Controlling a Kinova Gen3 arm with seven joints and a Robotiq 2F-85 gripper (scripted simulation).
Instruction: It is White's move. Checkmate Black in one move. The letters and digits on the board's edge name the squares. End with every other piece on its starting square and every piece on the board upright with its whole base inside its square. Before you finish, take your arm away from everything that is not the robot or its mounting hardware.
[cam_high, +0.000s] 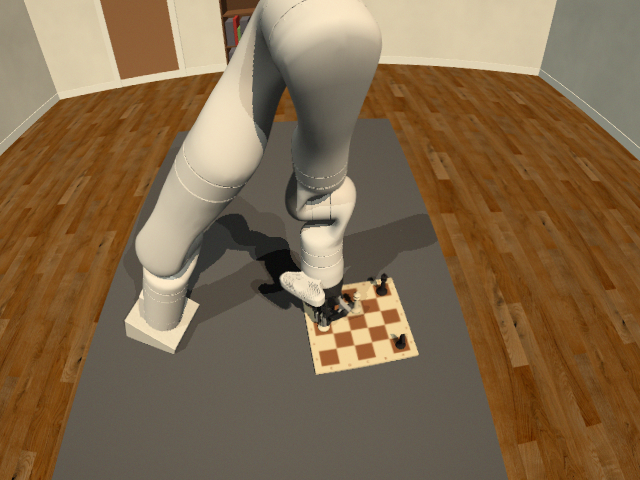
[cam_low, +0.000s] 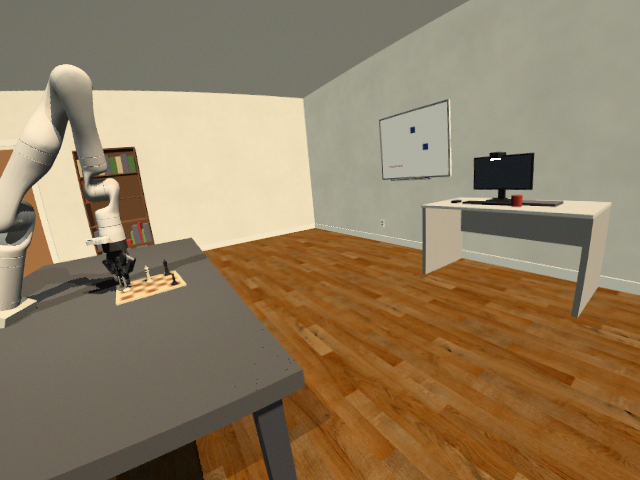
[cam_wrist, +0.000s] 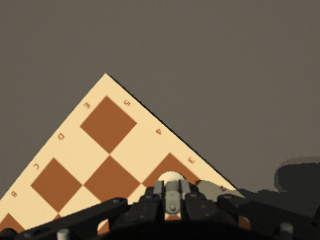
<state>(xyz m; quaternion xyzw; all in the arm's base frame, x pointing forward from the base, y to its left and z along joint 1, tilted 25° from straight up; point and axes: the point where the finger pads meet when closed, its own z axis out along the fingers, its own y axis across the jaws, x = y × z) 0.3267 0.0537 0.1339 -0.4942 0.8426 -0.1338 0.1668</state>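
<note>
Now: hand 120 mm short of the black king, 110 mm to the right of it and 10 mm above it. Round my hand: chessboard 70 mm ahead, 20 mm to the left, 40 mm below; then small white piece 10 mm below; then tall white piece 70 mm ahead, 50 mm to the left, 10 mm below.
</note>
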